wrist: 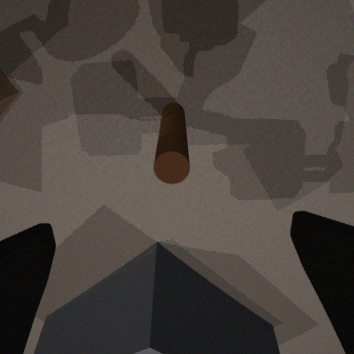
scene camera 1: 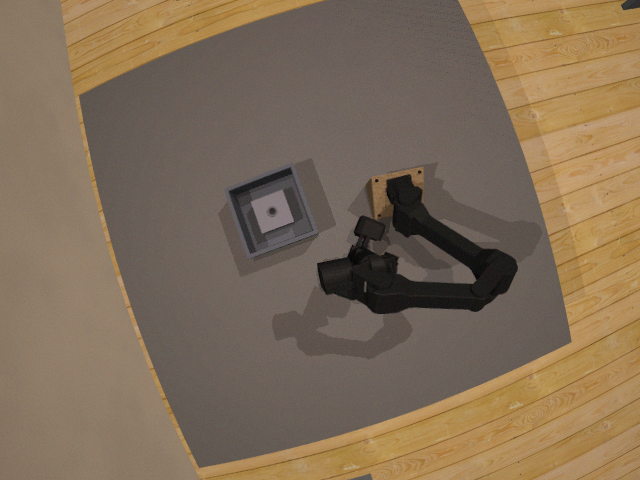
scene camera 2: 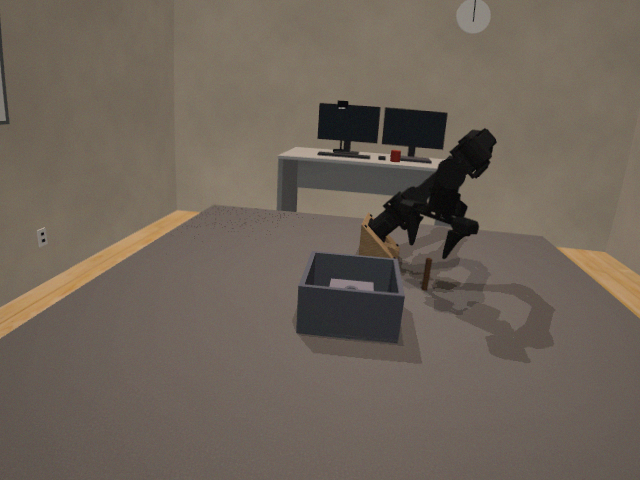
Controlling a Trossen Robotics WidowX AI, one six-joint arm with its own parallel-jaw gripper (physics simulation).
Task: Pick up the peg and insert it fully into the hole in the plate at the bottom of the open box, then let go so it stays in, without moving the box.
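Note:
A brown round peg stands upright on the grey table, beside the box; it is hidden under the arm in scene camera 1. The grey open box holds a pale plate with a round hole in its middle. My gripper is open and empty. Its fingertips point down above the height of the peg's top. In the wrist view the peg lies above the line between the two fingers, about midway between them sideways.
The wooden base plate of the arm is behind the peg and the box in scene camera 2. The box's high walls rise around the pale plate. A desk with two monitors and a red cup stands in the background.

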